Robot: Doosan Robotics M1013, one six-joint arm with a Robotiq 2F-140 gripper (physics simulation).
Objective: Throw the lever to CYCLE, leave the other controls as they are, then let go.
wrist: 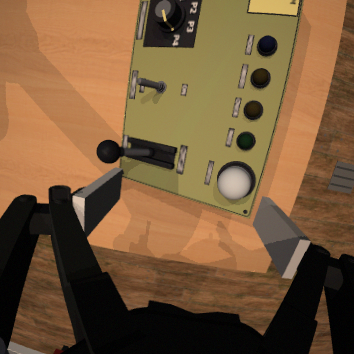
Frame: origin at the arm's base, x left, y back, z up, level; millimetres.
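Where they show: gripper, fingertip midpoint: (pixel 189 197).
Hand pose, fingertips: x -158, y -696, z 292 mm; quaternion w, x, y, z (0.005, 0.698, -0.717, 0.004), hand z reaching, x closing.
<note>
After its pixels a point has its place.
A green control panel (pixel 210 70) {x -8, y -706, z 116 mm} lies on the wooden table. Its lever (pixel 136 152) {x -162, y -603, z 115 mm}, with a black ball knob (pixel 109 151) {x -158, y -570, z 159 mm}, comes out of a black slot near the panel's lower left corner and leans to the left, the knob past the panel's edge. A small label (pixel 182 159) {x -163, y -686, z 109 mm} sits at the right end of the slot; its text is too small to read. My gripper (pixel 189 197) {x -158, y -696, z 292 mm} is open and empty. Its left finger is just below the knob, apart from it in the view, and its right finger is beyond the panel's lower right corner.
The panel also bears a rotary knob (pixel 168 14) {x 67, y -626, z 119 mm} at the top, a toggle switch (pixel 151 84) {x -44, y -614, z 109 mm}, a dark blue button (pixel 267 45) {x 30, y -775, z 162 mm}, two dark amber ones, a green button (pixel 245 141) {x -108, y -773, z 164 mm} and a white dome (pixel 235 181) {x -164, y -764, z 191 mm}. The wooden table (pixel 65 95) {x -77, y -389, z -3 mm} ends at the right and below.
</note>
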